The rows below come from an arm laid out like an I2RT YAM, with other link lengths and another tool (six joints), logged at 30 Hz.
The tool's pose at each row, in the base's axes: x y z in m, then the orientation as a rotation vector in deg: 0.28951, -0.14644, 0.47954, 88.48, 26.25, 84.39; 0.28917, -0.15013, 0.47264, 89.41, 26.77, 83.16; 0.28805, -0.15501, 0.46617, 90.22, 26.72, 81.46; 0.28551, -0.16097, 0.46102, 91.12, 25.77, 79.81; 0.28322, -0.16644, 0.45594, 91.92, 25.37, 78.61; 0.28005, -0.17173, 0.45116, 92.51, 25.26, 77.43; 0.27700, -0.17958, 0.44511, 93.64, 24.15, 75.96; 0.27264, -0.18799, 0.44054, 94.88, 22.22, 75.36; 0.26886, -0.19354, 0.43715, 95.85, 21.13, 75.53; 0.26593, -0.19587, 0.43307, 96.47, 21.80, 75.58; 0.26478, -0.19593, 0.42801, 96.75, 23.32, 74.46; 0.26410, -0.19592, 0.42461, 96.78, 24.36, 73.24; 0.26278, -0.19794, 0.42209, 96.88, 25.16, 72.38; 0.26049, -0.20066, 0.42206, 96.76, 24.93, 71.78; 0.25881, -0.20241, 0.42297, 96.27, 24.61, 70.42
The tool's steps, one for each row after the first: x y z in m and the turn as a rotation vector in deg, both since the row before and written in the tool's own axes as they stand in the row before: -0.00697, -0.00356, 0.00002, 0.77, -0.89, -0.61; -0.00780, -0.00245, -0.00006, 0.30, -1.36, -0.72; -0.00824, -0.00052, -0.00063, -0.13, -1.73, -0.24; -0.00776, -0.00081, -0.00034, 0.18, -1.20, -0.23; -0.00772, -0.00042, -0.00103, 0.20, -0.99, -0.44; -0.01036, -0.00033, 0.00023, 0.02, -1.77, 0.09; -0.01040, 0.00155, -0.00029, -0.19, -1.61, 1.08; -0.00740, 0.00112, -0.00080, 0.19, -0.68, 1.04; -0.00518, -0.00121, -0.00154, 0.82, 0.08, -0.04; -0.00347, -0.00371, -0.00104, 0.83, -0.19, -1.31; -0.00221, -0.00261, -0.00060, 0.38, -0.36, -1.23; -0.00340, -0.00076, -0.00019, 0.37, -0.25, -0.87; -0.00294, 0.00185, -0.00075, -0.29, -0.44, -0.30; -0.00149, 0.00202, -0.00066, -0.72, -0.84, -0.86
